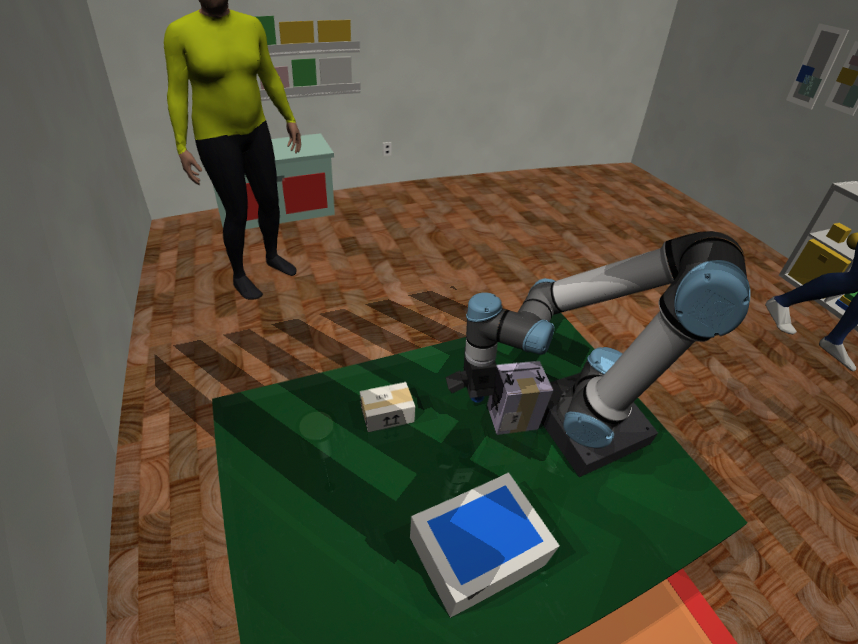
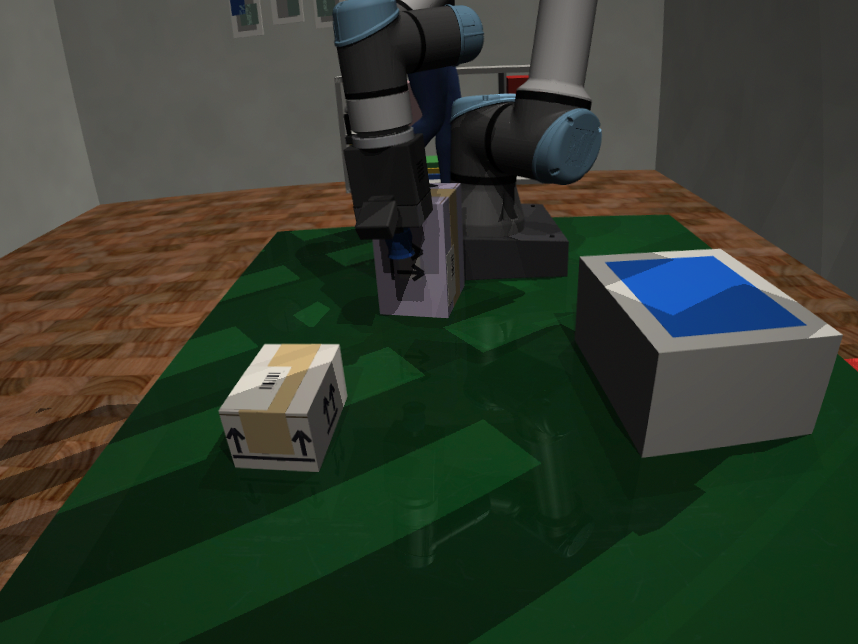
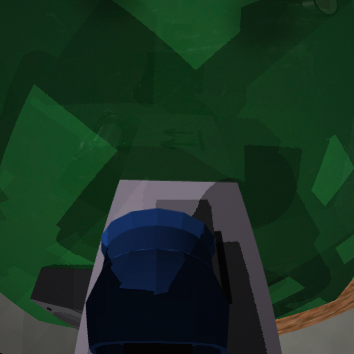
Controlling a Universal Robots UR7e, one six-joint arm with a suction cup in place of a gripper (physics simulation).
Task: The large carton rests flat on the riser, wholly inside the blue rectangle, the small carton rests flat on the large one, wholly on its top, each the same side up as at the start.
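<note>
The large lavender carton (image 1: 522, 409) (image 2: 436, 290) (image 3: 175, 191) stands on the green table beside the robot base. My suction cup (image 1: 478, 395) (image 2: 400, 253) (image 3: 156, 239) is low at the carton's side face, the one turned toward the small carton; suction is off and I cannot tell whether it touches. The small white carton (image 1: 387, 405) (image 2: 283, 405) with tan tape and arrows lies flat on the table to the left. The white riser (image 1: 443, 555) (image 2: 727, 395) with the blue rectangle (image 1: 484, 533) (image 2: 700, 294) on top stands at the table's front, with nothing on it.
The robot base (image 1: 603, 436) (image 2: 512, 242) stands right behind the large carton. A person in yellow (image 1: 229, 138) stands at the back left by a teal cabinet (image 1: 304, 180). Another person's legs (image 1: 811, 298) and a shelf unit (image 1: 818, 207) show at the right edge.
</note>
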